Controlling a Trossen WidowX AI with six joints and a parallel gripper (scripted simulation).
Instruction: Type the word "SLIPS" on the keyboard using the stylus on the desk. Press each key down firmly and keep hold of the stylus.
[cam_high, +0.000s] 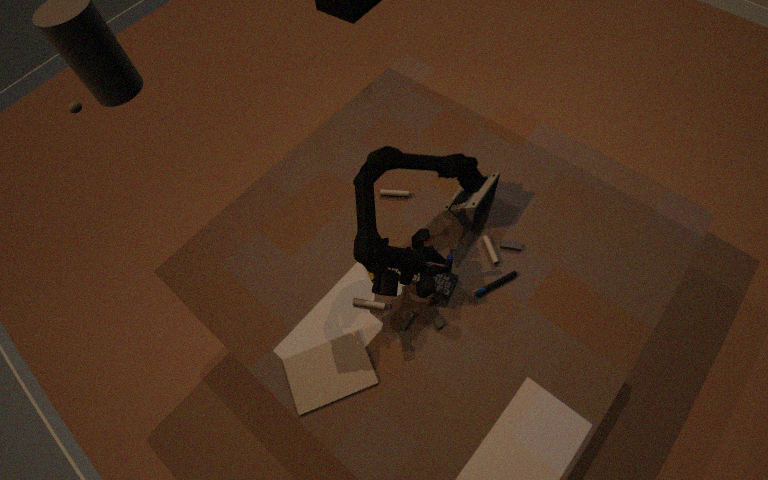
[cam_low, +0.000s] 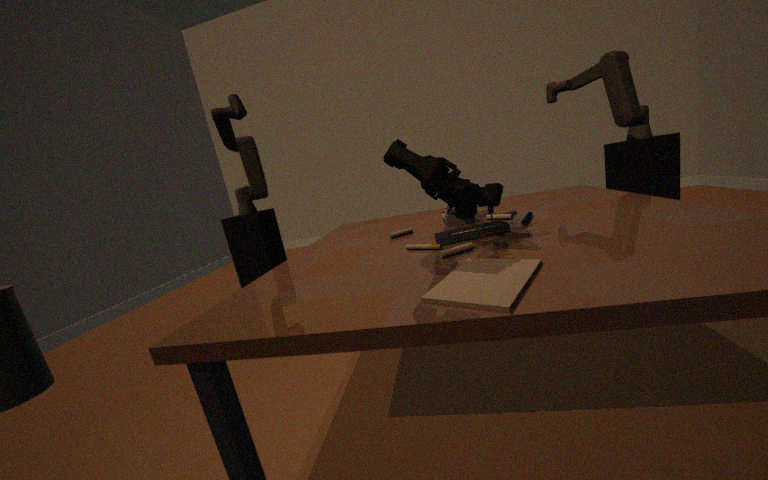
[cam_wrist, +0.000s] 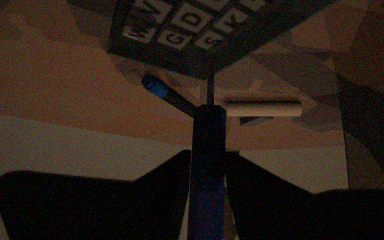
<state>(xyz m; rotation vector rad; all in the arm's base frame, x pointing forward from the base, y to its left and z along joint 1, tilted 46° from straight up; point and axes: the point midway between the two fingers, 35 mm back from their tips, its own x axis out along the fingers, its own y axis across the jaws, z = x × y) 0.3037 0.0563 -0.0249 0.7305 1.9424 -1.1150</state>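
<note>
Now: gripper tip 12 cm to the right of the blue-tipped pen, 8 cm above it and 4 cm past it. From my gripper tip the other things lie so: yellow pencil (22 cm to the right, 10 cm ahead, 8 cm below); then blue stylus (1 cm below); then pale pad (42 cm ahead, 11 cm to the right, 8 cm below).
</note>
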